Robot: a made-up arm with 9 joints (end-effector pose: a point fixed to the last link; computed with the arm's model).
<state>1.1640 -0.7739 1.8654 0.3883 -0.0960 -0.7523 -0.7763 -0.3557 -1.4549</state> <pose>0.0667 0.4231 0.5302 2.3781 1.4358 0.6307</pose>
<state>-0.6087 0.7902 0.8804 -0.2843 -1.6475 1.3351 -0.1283 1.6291 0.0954</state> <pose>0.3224 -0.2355 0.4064 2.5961 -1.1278 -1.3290</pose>
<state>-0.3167 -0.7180 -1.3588 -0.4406 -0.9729 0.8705 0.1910 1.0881 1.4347</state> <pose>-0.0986 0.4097 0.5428 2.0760 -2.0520 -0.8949</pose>
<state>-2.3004 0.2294 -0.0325 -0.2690 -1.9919 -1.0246 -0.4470 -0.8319 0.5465</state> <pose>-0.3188 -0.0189 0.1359 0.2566 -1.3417 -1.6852</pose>
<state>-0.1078 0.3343 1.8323 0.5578 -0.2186 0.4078 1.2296 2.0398 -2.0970</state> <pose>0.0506 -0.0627 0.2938 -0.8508 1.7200 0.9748</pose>
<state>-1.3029 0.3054 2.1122 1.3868 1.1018 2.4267 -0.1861 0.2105 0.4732</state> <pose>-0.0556 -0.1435 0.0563 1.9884 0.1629 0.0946</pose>
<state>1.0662 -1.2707 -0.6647 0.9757 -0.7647 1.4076 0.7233 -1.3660 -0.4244</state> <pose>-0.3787 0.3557 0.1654 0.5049 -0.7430 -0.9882</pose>
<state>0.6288 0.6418 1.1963 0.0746 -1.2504 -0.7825 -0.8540 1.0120 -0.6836</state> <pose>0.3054 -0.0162 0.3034 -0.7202 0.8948 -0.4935</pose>
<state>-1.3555 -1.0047 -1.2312 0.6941 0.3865 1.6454 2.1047 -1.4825 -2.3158</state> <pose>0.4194 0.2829 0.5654 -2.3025 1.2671 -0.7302</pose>
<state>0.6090 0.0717 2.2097 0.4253 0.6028 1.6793 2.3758 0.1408 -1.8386</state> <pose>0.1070 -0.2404 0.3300 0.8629 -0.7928 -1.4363</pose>
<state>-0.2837 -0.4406 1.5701 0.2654 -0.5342 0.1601 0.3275 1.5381 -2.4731</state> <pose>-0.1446 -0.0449 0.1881 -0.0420 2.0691 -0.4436</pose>
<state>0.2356 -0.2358 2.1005 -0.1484 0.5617 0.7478 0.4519 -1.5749 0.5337</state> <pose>0.2009 0.3009 0.1898 -3.0115 -0.6396 0.3132</pose>
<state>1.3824 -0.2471 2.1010 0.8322 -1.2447 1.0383 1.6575 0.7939 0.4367</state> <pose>0.3960 0.3049 0.7274 0.2642 -2.4526 -1.2116</pose>
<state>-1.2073 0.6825 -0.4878 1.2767 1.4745 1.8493 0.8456 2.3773 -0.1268</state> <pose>0.2946 0.2836 0.3357 -0.4679 1.5285 1.2795</pose>
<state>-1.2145 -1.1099 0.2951 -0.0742 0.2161 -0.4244 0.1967 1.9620 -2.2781</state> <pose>-0.0663 0.1700 0.1674 1.1331 0.5418 -1.4387</pose>
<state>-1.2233 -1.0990 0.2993 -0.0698 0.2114 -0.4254 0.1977 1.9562 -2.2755</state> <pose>-0.0651 0.1718 0.1677 1.1428 0.5533 -1.4313</pose>
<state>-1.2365 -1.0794 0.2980 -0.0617 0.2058 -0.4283 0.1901 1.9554 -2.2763</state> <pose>-0.0643 0.1768 0.1686 1.1722 0.5786 -1.4288</pose>
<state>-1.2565 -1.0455 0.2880 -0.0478 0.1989 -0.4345 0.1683 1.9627 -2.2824</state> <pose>-0.0638 0.1869 0.1708 1.2332 0.6263 -1.4329</pose>
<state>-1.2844 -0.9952 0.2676 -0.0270 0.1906 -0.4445 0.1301 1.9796 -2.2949</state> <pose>-0.0633 0.2025 0.1759 1.3305 0.7007 -1.4449</pose>
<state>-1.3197 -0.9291 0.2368 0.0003 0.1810 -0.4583 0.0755 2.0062 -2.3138</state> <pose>-0.0623 0.2228 0.1856 1.4620 0.8023 -1.4641</pose>
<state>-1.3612 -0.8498 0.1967 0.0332 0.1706 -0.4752 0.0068 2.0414 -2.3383</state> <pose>-0.0597 0.2455 0.2017 1.6211 0.9287 -1.4889</pose>
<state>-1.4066 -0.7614 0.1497 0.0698 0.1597 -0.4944 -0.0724 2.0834 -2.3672</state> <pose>-0.0544 0.2673 0.2248 1.7970 1.0749 -1.5170</pose>
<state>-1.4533 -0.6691 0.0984 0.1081 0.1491 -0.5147 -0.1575 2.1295 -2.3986</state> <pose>-0.0458 0.2848 0.2535 1.9772 1.2335 -1.5464</pose>
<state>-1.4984 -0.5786 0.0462 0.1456 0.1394 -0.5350 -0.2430 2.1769 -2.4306</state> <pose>-0.0340 0.2959 0.2850 2.1488 1.3951 -1.5753</pose>
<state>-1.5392 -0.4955 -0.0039 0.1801 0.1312 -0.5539 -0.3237 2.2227 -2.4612</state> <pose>-0.0201 0.3002 0.3155 -2.2113 -1.4887 1.5408</pose>
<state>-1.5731 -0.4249 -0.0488 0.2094 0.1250 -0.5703 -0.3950 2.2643 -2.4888</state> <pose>-0.0057 0.2993 0.3418 -2.0919 -1.4523 1.4053</pose>
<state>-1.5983 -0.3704 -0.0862 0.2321 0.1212 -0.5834 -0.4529 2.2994 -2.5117</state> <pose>0.0074 0.2959 0.3618 -1.9931 -1.4169 1.3083</pose>
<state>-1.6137 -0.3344 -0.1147 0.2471 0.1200 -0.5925 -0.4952 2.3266 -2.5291</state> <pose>0.0175 0.2925 0.3751 -1.9215 -1.3870 1.2475</pose>
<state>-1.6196 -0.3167 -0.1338 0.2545 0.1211 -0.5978 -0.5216 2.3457 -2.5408</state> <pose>0.0239 0.2905 0.3822 -1.8788 -1.3650 1.2176</pose>
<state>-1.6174 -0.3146 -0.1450 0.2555 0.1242 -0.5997 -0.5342 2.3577 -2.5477</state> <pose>0.0267 0.2905 0.3844 -1.8610 -1.3507 1.2125</pose>
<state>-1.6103 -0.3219 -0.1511 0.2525 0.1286 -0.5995 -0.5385 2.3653 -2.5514</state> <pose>0.0271 0.2918 0.3837 -1.8585 -1.3416 1.2219</pose>
